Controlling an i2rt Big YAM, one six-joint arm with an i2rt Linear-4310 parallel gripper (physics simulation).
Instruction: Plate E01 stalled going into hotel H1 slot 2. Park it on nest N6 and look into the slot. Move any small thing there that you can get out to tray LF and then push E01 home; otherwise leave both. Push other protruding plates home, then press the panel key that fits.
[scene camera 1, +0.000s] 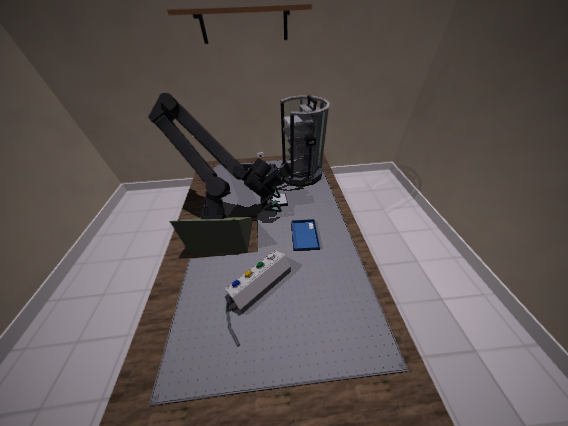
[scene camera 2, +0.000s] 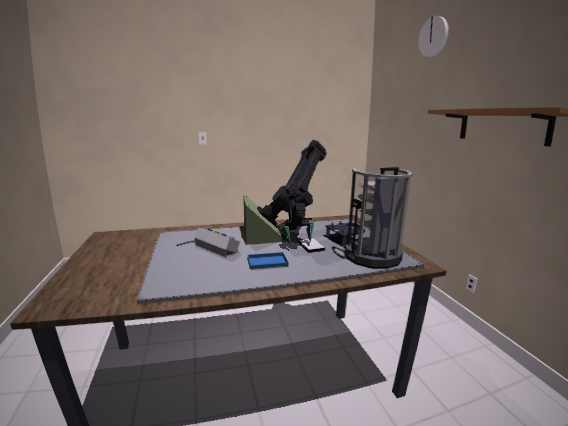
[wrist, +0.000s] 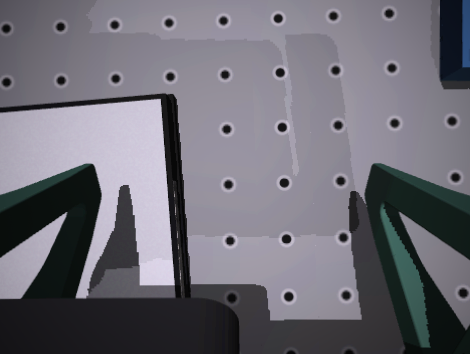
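Pixels of known places: gripper, fingertip midpoint: (scene camera 1: 280, 204) (scene camera 2: 300, 242) (wrist: 233, 178); arm's base, origin of the base link: (scene camera 1: 214, 218) (scene camera 2: 266, 217).
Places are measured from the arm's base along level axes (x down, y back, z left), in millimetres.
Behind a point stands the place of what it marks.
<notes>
My gripper (scene camera 1: 276, 198) @(x 41, y -292, z 85 mm) (scene camera 2: 299, 241) @(x 41, y -292, z 85 mm) (wrist: 233, 178) @(x 41, y -292, z 85 mm) is open and empty, fingers pointing down low over the mat. Its left finger in the wrist view is over a flat white-topped, black-edged piece (scene camera 1: 281, 200) @(x 64, y -303, z 137 mm) (scene camera 2: 313, 245) @(x 64, y -291, z 152 mm) (wrist: 135, 145) @(x 64, y -310, z 125 mm); I cannot tell whether this is nest N6 or plate E01. The round barred hotel (scene camera 1: 301, 179) @(x 36, y -429, z 256 mm) (scene camera 2: 375, 261) @(x 47, y -557, z 311 mm) stands beyond it, with stacked levels inside; slot 2 and its contents are too small to make out. A blue tray (scene camera 1: 304, 237) @(x 76, y -371, z -104 mm) (scene camera 2: 267, 260) @(x 76, y -364, z -88 mm) (wrist: 450, 71) @(x 69, y -332, z -9 mm) bears a white label, unreadable here. The key panel (scene camera 1: 265, 287) @(x 38, y -192, z -318 mm) (scene camera 2: 215, 243) @(x 32, y -226, z -289 mm) has blue, yellow, green and white keys.
A green slanted block (scene camera 1: 215, 237) @(x -14, y -21, z -118 mm) (scene camera 2: 257, 226) @(x 2, y -133, z -77 mm) stands beside the arm's base. A low dark stand (scene camera 2: 342, 229) @(x 18, y -241, z 327 mm) is behind the hotel's left side in the second scene view. A cable (scene camera 1: 232, 334) @(x 71, y -81, z -433 mm) trails from the panel. A wall shelf (scene camera 1: 240, 9) (scene camera 2: 500, 111) hangs high up.
</notes>
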